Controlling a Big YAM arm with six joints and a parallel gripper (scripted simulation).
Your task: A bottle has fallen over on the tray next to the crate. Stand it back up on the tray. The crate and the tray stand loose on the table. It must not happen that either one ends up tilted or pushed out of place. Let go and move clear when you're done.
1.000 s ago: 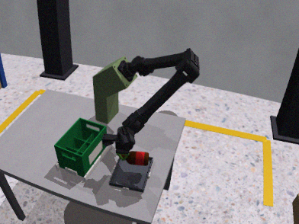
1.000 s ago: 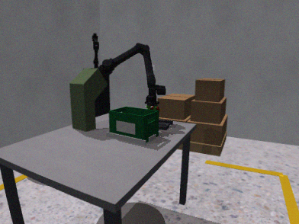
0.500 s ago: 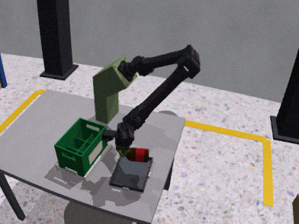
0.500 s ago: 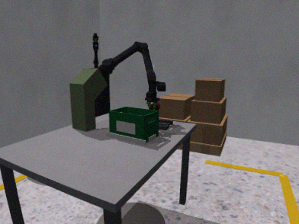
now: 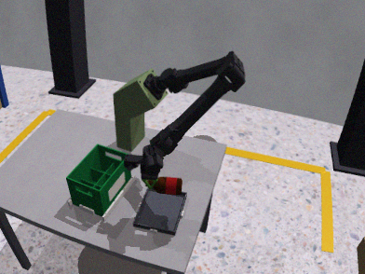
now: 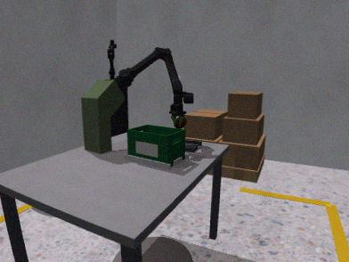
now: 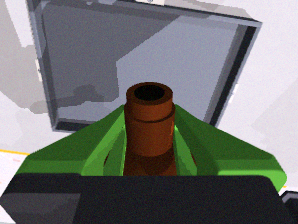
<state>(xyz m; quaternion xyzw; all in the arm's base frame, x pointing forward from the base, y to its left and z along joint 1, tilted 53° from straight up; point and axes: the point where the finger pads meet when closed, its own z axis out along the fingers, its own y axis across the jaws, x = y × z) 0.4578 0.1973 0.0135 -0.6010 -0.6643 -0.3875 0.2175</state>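
My gripper is now 10 mm past the brown bottle and 50 mm to the right of it. Also, from my hand: green crate 20 mm behind, 260 mm to the right, 70 mm below; then dark tray 50 mm to the left, 140 mm below.
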